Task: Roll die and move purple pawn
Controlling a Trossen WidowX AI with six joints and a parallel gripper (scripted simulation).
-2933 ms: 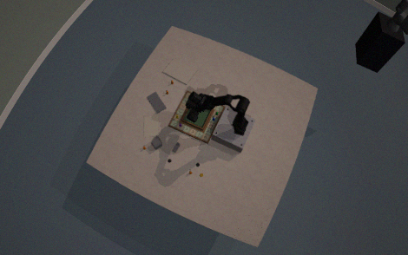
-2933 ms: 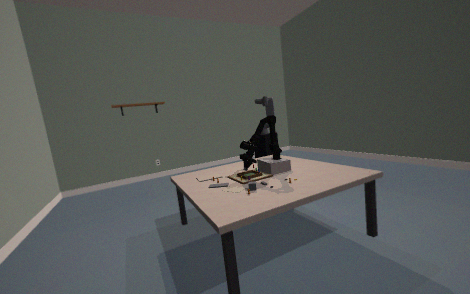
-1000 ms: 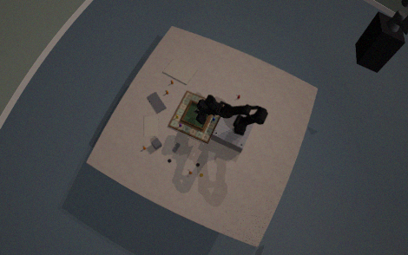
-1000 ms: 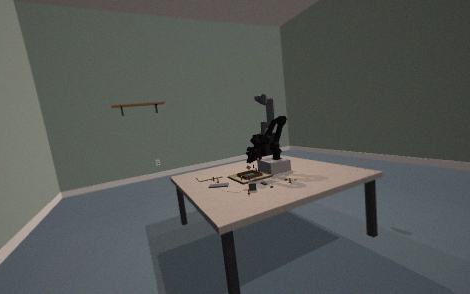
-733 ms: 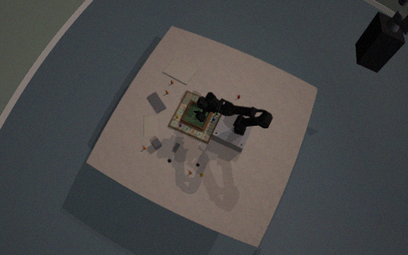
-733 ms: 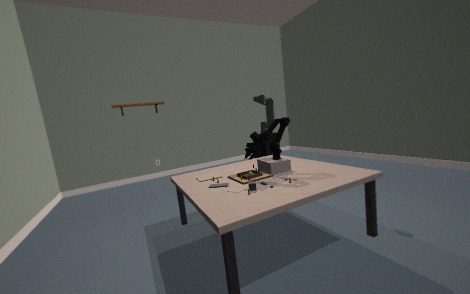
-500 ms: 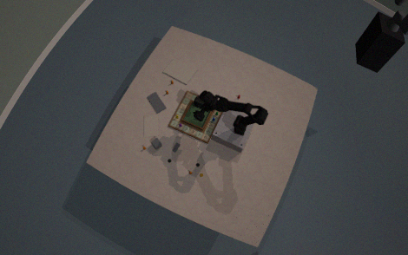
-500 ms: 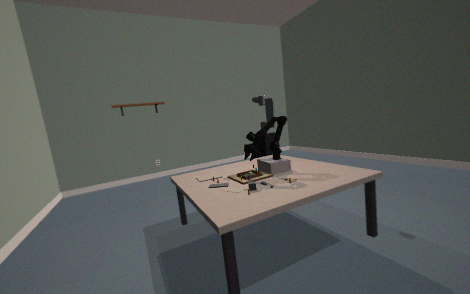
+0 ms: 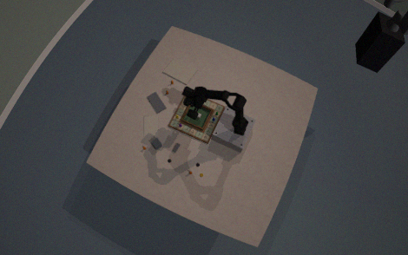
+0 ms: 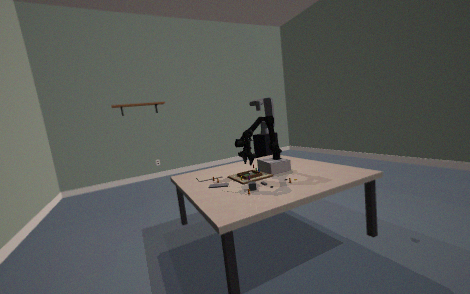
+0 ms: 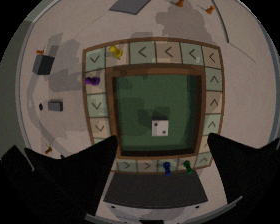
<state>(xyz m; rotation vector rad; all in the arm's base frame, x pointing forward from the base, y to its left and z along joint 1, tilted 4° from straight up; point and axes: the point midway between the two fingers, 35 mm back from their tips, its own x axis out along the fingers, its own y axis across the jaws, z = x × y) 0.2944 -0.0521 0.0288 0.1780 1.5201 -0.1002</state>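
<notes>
Right now the purple pawn is 8 cm ahead of my gripper tip, 10 cm to the left of it and 8 cm below it. The rest, counted from my gripper tip: green tray (10 cm below); yellow pawn (12 cm ahead, 5 cm to the left, 8 cm below); die (2 cm behind, 8 cm below).
</notes>
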